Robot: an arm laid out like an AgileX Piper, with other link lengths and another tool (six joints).
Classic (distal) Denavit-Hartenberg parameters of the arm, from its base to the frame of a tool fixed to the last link. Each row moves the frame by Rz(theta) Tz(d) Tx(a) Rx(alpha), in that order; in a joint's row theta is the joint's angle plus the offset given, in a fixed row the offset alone. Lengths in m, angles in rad.
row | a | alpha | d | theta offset
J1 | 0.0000 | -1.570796 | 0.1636 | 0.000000
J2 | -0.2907 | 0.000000 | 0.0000 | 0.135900
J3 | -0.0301 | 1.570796 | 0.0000 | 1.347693
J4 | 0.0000 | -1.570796 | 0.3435 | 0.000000
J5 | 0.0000 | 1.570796 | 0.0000 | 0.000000
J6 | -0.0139 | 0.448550 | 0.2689 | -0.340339
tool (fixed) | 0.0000 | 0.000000 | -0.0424 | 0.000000
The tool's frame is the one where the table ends.
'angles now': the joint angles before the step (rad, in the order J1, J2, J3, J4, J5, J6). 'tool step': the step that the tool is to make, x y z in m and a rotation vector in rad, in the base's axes. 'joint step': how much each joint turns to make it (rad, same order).
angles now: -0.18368, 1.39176, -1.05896, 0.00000, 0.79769, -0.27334
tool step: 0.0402, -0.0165, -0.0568, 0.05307, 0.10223, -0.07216
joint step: -0.02058, 0.25040, -0.13192, 0.00752, -0.00807, 0.05535
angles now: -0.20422, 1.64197, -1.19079, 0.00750, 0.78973, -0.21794
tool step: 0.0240, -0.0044, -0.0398, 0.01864, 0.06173, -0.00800
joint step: 0.00011, 0.16009, -0.09591, 0.00320, 0.00001, 0.00742
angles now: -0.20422, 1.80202, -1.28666, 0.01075, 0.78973, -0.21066
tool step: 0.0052, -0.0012, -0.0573, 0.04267, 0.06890, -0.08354
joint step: 0.00012, 0.13291, -0.01938, 0.00118, -0.03805, 0.08700
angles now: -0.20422, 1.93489, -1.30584, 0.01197, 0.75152, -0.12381
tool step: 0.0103, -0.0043, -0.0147, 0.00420, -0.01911, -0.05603
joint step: 0.00010, 0.04276, -0.01040, -0.01202, -0.05050, 0.06488
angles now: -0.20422, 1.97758, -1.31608, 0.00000, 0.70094, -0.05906
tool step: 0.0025, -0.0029, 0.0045, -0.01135, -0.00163, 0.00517
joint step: -0.00076, -0.00006, -0.01444, -0.01312, 0.01061, 0.00111
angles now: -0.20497, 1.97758, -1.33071, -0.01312, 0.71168, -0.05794
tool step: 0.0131, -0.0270, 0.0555, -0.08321, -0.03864, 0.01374
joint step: -0.01908, -0.04923, -0.09275, -0.08075, 0.08657, 0.00104
